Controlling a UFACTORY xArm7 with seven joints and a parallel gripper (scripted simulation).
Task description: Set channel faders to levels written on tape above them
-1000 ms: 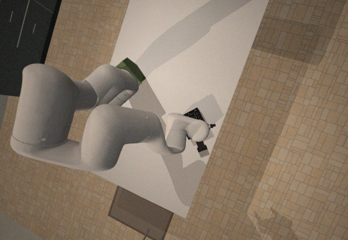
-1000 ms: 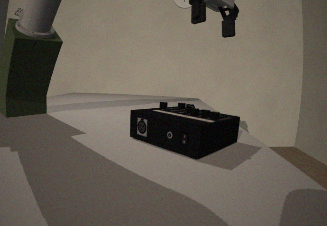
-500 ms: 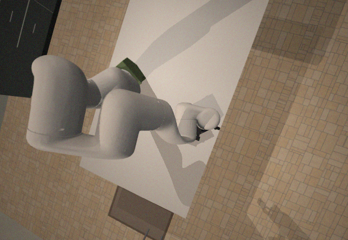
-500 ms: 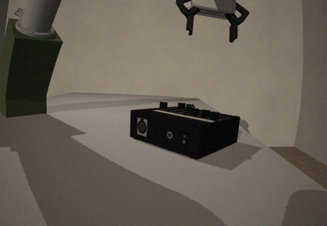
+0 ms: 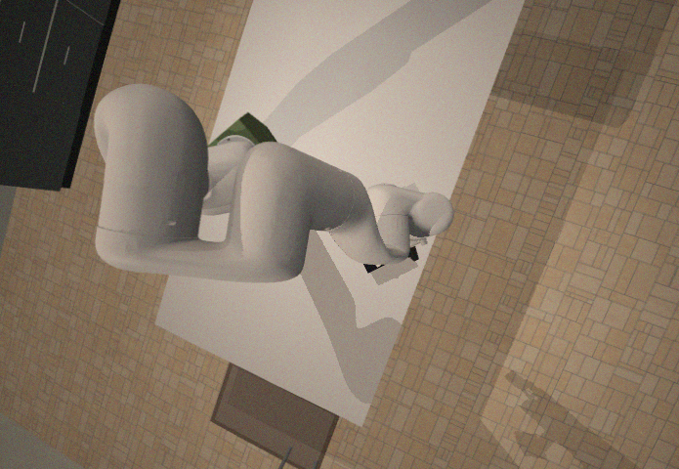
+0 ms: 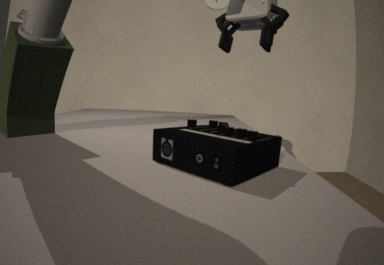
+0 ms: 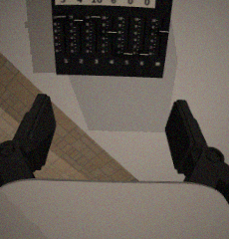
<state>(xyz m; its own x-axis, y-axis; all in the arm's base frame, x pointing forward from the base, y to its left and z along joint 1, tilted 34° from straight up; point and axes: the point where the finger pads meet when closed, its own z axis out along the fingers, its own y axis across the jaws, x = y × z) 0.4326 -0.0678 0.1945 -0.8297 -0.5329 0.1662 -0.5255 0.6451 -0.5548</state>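
Right now the master fader cap is 9 cm behind my hand, 2 cm to the left of it and 15 cm below it.
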